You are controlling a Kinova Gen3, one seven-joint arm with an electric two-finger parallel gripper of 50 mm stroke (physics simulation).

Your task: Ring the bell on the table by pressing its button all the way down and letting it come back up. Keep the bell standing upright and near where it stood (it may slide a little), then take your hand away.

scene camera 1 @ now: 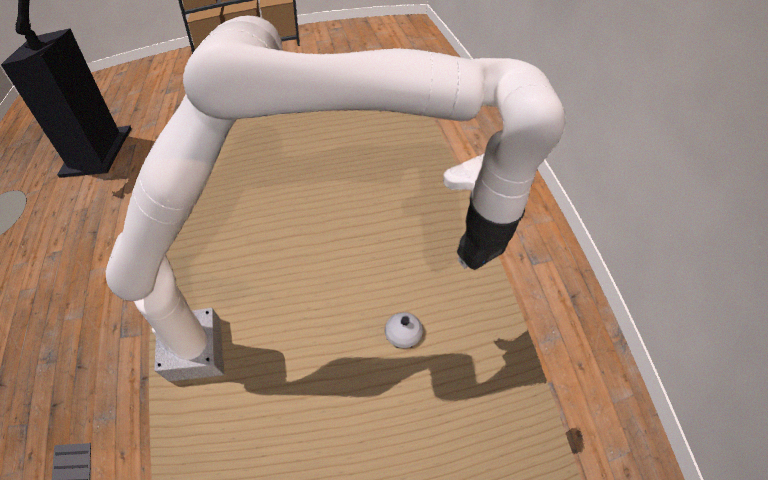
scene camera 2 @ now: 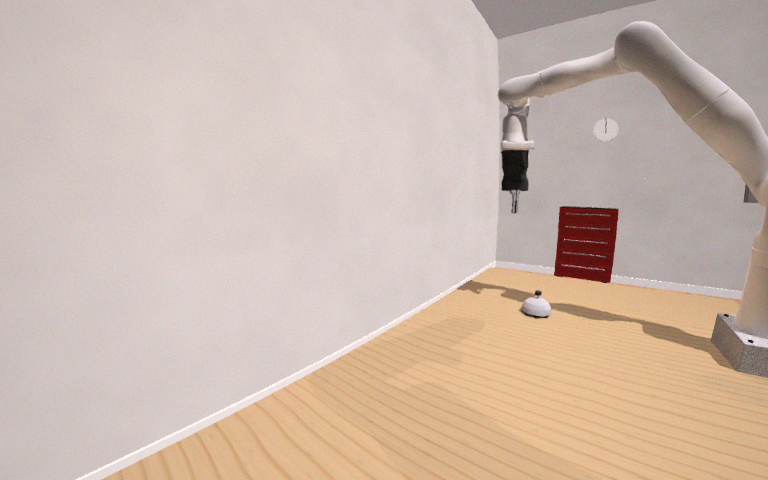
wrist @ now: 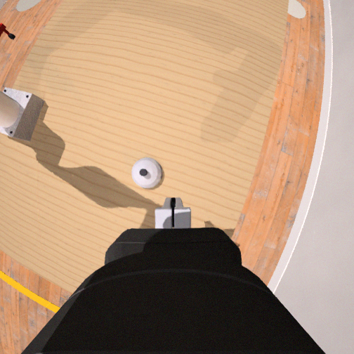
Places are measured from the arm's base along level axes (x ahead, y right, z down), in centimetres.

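Pixels of known places: gripper, fingertip midpoint: [scene camera 1: 464, 262] [scene camera 2: 514, 212]; arm's base, origin of the base link: [scene camera 1: 188, 341] [scene camera 2: 763, 329].
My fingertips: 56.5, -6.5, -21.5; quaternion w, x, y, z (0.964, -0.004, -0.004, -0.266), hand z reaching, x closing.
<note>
Ahead of a thing's pixels: the offset from my fingertips to its top centre, as dx, dy, dz. Level surfaces: height alone.
A white domed bell @(-8.7, +0.1, +21.7) [scene camera 1: 403, 331] [scene camera 2: 536, 307] [wrist: 150, 175] stands upright on the wooden table top. Its black button @(-8.7, +0.1, +21.7) [scene camera 1: 404, 320] [scene camera 2: 538, 293] [wrist: 143, 172] sticks up at the top of the dome. My gripper [scene camera 2: 514, 211] [wrist: 173, 207] is shut and empty, pointing down. It hangs high above the table, well clear of the bell. In the wrist view the bell lies ahead of the fingertips and a little to the left. In scene camera 1 the black gripper body is to the right of and beyond the bell, and its fingers are mostly hidden.
The arm's grey base block [scene camera 1: 189, 370] [scene camera 2: 741, 350] [wrist: 30, 117] stands left of the bell in scene camera 1. The table top @(dz +28.4) [scene camera 1: 339, 435] [scene camera 2: 396, 430] [wrist: 150, 75] carries the arm's shadow. A grey wall [scene camera 1: 679, 169] rises at the right. A red cabinet [scene camera 2: 586, 244] stands in the background.
</note>
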